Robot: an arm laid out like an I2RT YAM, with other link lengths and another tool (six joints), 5 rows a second.
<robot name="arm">
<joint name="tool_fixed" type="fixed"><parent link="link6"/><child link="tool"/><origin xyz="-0.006 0.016 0.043" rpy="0 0.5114 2.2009"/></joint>
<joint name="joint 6" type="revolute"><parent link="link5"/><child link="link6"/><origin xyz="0.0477 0 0.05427" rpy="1.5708 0 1.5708"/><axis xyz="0 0 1"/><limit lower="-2.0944" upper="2.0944"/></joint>
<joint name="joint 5" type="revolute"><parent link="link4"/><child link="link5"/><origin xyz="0.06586 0.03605 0.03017" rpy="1.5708 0 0"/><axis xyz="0 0 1"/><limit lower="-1.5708" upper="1.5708"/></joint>
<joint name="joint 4" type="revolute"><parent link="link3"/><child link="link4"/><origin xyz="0.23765 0.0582 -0.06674" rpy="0 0 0"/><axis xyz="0 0 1"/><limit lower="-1.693" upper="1.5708"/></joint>
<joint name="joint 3" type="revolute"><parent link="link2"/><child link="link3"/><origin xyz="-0.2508 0 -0.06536" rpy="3.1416 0 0"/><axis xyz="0 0 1"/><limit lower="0" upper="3.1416"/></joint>
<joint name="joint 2" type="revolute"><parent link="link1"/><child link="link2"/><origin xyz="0.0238 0.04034 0.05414" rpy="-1.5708 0 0"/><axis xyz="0 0 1"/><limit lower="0" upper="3.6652"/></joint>
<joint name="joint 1" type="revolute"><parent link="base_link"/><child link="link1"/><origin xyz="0 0 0.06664" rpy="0 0 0"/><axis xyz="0 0 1"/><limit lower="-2.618" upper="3.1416"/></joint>
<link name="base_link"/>
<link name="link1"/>
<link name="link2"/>
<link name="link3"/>
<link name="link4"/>
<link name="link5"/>
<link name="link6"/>
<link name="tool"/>
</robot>
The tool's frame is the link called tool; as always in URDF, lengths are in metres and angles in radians.
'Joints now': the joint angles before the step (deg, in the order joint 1, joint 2, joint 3, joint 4, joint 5, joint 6). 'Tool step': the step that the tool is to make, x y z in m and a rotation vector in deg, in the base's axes. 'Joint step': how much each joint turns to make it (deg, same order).
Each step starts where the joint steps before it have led.
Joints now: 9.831, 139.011, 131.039, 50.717, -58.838, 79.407
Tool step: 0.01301, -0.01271, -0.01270, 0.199, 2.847, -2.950
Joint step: -1.446, 0.917, -0.406, -2.254, 1.560, -0.939
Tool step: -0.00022, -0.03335, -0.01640, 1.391, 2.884, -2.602
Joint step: -3.457, -3.515, -10.411, 7.078, 0.424, 3.438
